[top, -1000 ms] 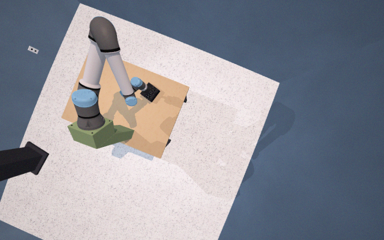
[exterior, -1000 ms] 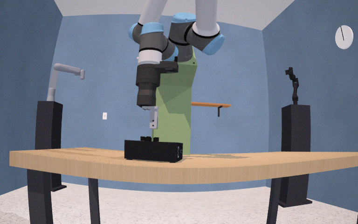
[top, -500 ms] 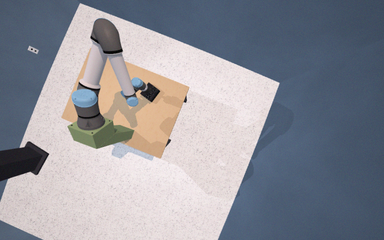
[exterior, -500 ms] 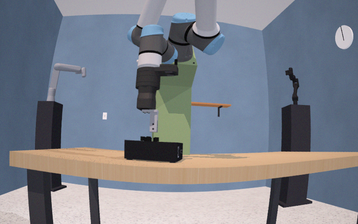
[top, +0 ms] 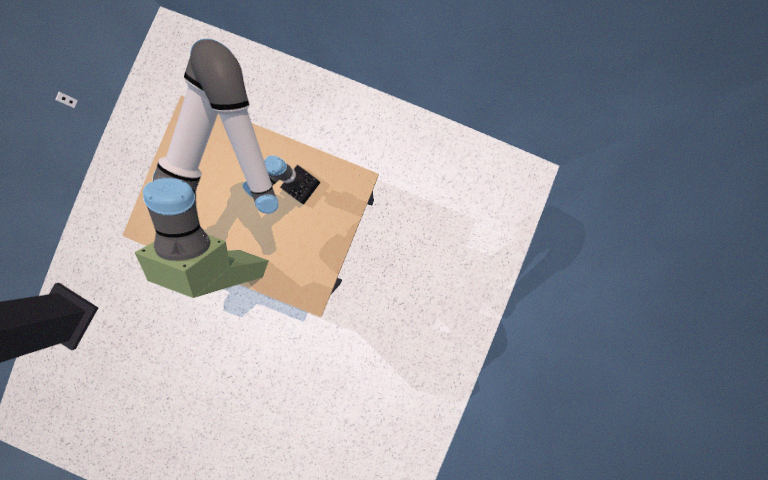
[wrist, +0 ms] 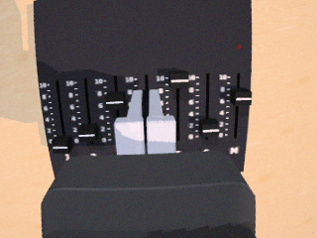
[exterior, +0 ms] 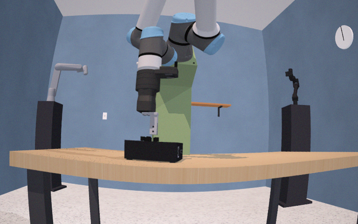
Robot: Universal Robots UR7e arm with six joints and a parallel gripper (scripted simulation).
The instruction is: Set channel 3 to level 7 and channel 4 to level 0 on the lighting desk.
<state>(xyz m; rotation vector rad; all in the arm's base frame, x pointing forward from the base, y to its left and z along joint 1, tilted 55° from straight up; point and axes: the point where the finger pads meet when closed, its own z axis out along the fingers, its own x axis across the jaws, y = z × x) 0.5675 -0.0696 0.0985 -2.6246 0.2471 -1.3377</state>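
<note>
My gripper is now 30 mm above the channel 4 cap and 20 mm to the left of it. From my hand the other things lie so: channel 5 cap: 30 mm below, 20 mm ahead, 10 mm to the left; channel 2 cap: 50 mm behind, 30 mm below, 20 mm to the right; channel 3 cap: 30 mm below, 20 mm behind.
</note>
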